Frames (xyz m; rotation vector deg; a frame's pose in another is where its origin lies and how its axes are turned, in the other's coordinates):
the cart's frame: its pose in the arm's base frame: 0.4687 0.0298 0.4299 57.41 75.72 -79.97
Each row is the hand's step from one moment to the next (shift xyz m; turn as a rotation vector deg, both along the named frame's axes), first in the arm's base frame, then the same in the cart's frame.
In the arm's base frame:
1: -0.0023 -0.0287 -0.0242 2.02 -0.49 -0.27
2: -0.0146 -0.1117 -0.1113 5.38 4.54 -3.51
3: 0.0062 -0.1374 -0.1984 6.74 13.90 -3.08
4: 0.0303 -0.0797 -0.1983 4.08 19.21 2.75
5: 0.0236 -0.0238 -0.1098 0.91 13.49 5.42
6: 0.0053 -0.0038 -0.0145 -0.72 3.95 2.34
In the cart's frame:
1: 0.0266 0.0028 0.0264 -0.15 2.02 0.54
2: 0.1215 0.0094 0.1011 1.75 6.13 -4.61
3: 0.2036 0.0493 0.1200 0.16 7.53 -13.84
4: 0.1926 0.0738 0.0636 -5.37 3.69 -18.73
5: 0.1032 0.0479 0.0152 -6.71 -0.12 -12.93
6: 0.0132 0.0084 0.0028 -2.47 -1.17 -3.76

